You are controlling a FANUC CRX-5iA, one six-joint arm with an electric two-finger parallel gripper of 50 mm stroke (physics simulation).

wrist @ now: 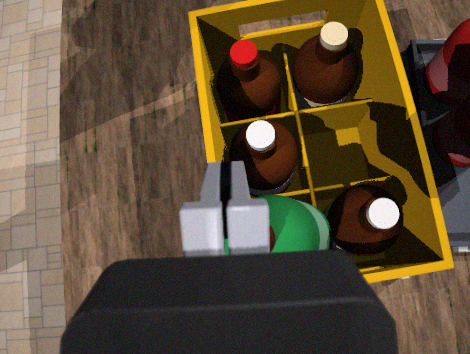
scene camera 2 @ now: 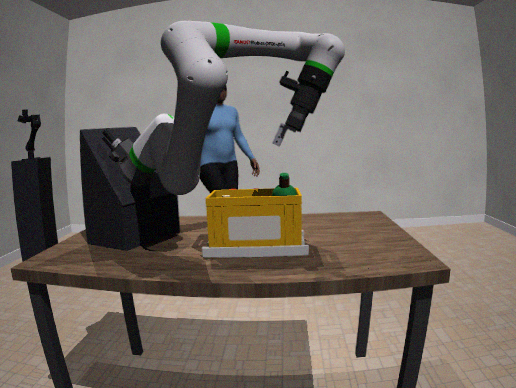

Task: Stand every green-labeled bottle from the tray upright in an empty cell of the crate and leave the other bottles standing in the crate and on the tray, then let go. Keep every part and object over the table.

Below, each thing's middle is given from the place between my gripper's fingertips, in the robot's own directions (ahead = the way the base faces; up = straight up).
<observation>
Now: the green bottle (wrist: pixel 294 225) 2 cm ahead of my hand, 2 cm to the left of it and 17 cm below it. The rest, counted from my hand: white strip (scene camera 2: pixel 293 250): 7 cm behind, 3 cm to the right, 31 cm below.
</observation>
